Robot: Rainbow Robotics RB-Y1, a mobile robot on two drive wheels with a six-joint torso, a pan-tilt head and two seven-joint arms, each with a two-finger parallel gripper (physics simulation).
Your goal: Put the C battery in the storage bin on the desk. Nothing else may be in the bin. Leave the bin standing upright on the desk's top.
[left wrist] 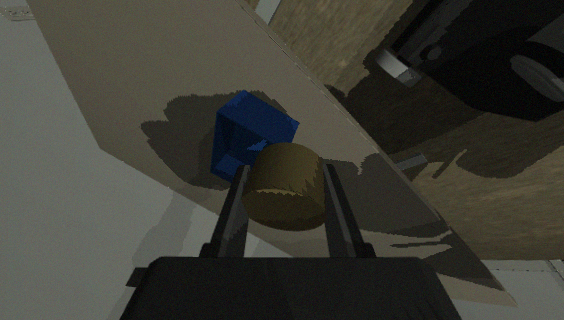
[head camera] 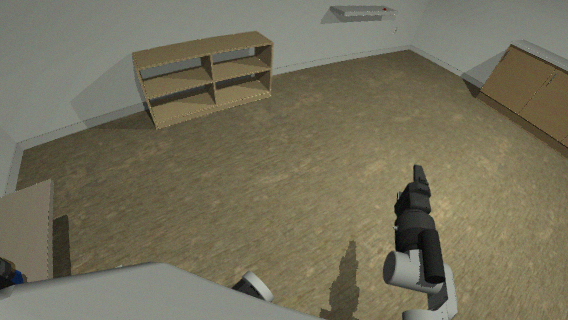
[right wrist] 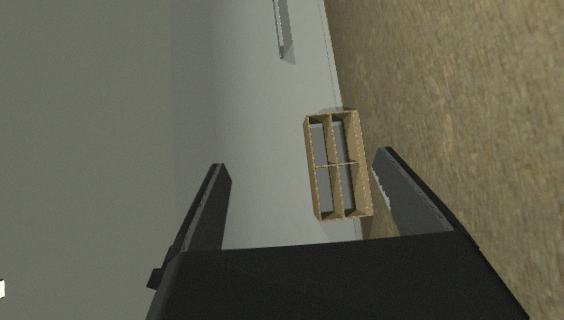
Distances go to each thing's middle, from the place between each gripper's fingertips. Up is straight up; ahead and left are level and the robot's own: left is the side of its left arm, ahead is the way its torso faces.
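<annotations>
With the brown cylinder (left wrist: 286, 189), my left hand is 1 cm below it. The blue storage bin (left wrist: 245, 125) is 10 cm to the left of my left hand and 9 cm behind it, and it sits 11 cm below it.
Counting from my right hand, I find the brown cylinder 890 mm to the left, 550 mm behind and 90 mm below. The blue storage bin is 1000 mm to the left of my right hand, 640 mm behind it and 220 mm below it.
</annotations>
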